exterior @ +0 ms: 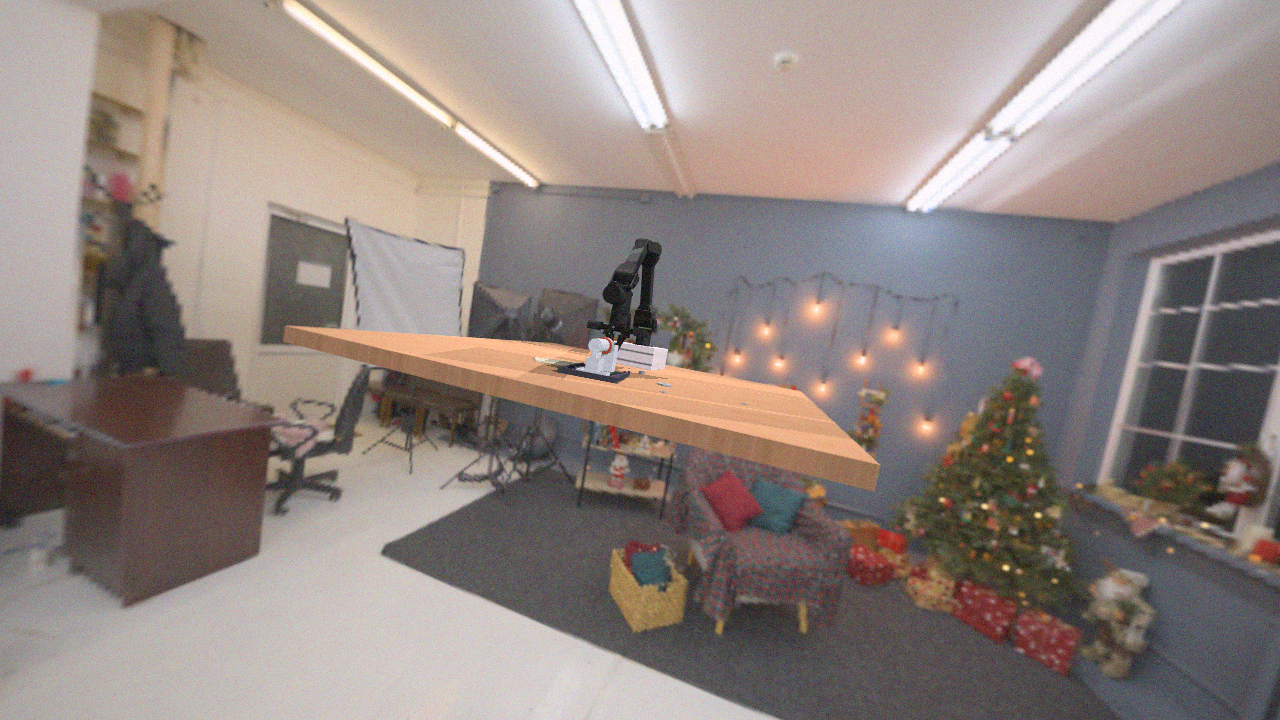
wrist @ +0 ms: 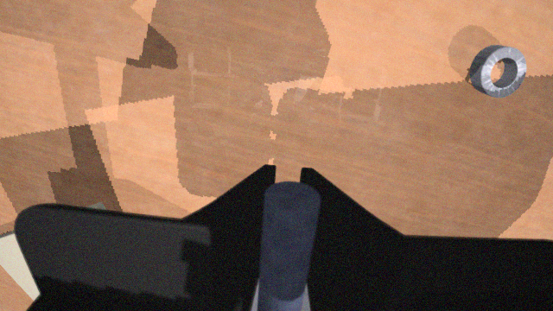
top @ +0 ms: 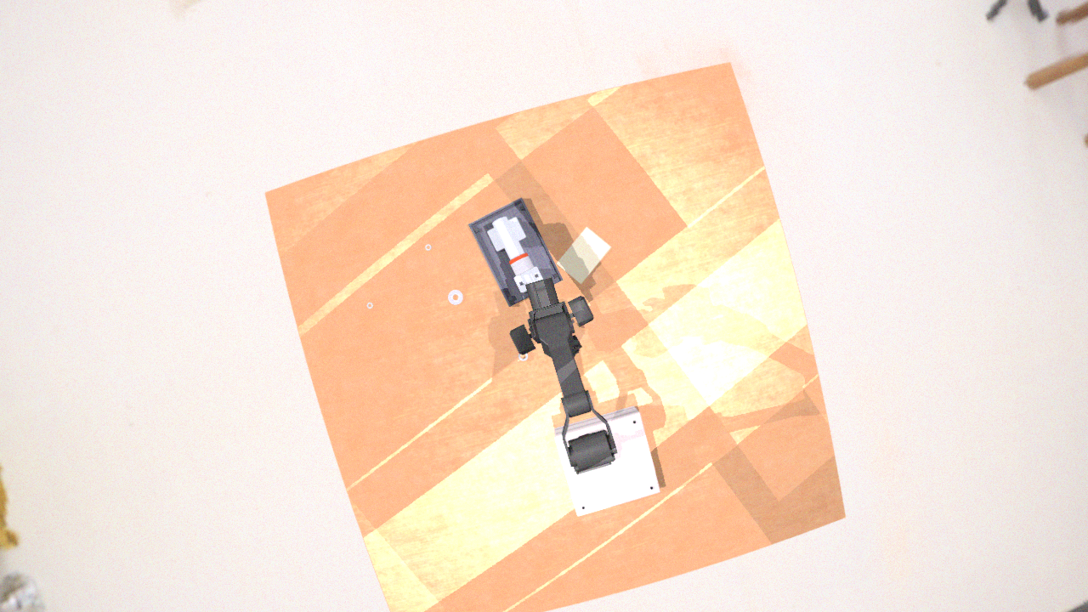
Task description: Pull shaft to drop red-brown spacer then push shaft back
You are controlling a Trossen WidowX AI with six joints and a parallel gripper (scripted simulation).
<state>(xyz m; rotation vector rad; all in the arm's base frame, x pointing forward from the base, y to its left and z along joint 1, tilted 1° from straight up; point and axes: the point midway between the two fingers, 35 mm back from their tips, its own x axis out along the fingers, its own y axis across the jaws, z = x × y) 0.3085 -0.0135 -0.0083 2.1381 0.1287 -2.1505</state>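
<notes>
The dark grey shaft is 80 mm ahead of my gripper tip, 30 mm above it and 10 mm to the left of it. The rest, counted from my gripper tip: red-brown spacer: 170 mm ahead, 30 mm above, 20 mm to the left; cream flat block: 130 mm to the right, 130 mm ahead, 40 mm below.
</notes>
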